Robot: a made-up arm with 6 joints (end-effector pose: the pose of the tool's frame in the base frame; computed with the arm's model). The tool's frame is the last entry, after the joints. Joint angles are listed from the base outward.
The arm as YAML. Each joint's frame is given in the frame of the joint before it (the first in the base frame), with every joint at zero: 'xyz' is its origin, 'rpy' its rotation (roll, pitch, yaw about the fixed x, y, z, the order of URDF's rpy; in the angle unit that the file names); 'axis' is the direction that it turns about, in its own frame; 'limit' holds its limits. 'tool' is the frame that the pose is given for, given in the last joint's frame.
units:
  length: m
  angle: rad
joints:
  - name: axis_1
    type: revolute
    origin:
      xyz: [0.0, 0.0, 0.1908]
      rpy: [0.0, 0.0, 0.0]
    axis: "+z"
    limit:
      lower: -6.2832
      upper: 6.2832
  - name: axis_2
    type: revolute
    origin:
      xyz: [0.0, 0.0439, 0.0]
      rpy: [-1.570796, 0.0, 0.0]
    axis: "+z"
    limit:
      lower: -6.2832
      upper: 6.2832
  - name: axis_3
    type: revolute
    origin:
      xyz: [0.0, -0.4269, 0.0]
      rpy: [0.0, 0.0, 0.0]
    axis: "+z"
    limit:
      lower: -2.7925
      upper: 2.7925
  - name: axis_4
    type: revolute
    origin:
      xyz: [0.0, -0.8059, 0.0]
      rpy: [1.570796, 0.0, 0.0]
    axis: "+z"
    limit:
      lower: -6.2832
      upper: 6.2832
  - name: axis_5
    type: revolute
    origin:
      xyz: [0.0, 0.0, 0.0]
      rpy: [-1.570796, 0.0, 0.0]
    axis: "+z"
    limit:
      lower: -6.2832
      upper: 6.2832
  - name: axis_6
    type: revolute
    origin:
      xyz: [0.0, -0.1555, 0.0]
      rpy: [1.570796, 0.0, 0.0]
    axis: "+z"
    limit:
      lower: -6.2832
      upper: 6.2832
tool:
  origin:
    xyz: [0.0, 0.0, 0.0]
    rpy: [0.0, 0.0, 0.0]
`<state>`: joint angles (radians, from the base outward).
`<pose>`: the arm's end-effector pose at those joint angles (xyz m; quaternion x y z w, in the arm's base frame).
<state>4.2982 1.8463 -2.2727 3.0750 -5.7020 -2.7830</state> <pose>0.0671 0.0293 0.8915 -0.4456 -0.1851 -0.6587 0.5774</pose>
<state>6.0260 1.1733 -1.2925 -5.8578 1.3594 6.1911</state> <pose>0.4443 -0.0066 1.2051 -0.0949 0.5778 0.0154 0.8105</pose>
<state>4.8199 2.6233 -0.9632 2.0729 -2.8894 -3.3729</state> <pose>0.1024 -0.8565 -0.2571 -0.6187 -0.3658 -0.1420 0.6806</pose>
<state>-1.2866 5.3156 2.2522 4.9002 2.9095 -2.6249</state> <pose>0.0864 -0.2647 0.6113 0.0501 -0.8096 -0.5233 0.2612</pose>
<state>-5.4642 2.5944 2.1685 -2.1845 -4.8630 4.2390</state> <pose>-0.3572 -0.5018 -0.2203 0.1454 0.8714 -0.3374 0.3250</pose>
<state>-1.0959 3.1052 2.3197 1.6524 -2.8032 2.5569</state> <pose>-0.2264 0.4239 0.1983 0.7873 0.4223 -0.1923 0.4061</pose>
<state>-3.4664 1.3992 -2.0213 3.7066 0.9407 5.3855</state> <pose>0.1862 -0.0380 0.9312 -0.2335 0.6363 -0.1659 0.7163</pose>
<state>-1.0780 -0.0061 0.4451 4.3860 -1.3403 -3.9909</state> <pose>0.3538 -0.2629 1.3587 -0.1802 0.6561 -0.1209 0.7228</pose>
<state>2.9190 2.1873 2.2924 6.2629 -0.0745 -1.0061</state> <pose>0.5599 -0.1720 -0.2889 0.7428 0.3152 0.4788 0.3458</pose>
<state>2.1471 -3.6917 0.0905 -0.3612 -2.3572 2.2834</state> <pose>-0.4094 0.4781 -0.7512 0.0936 -0.1658 -0.6884 0.6999</pose>
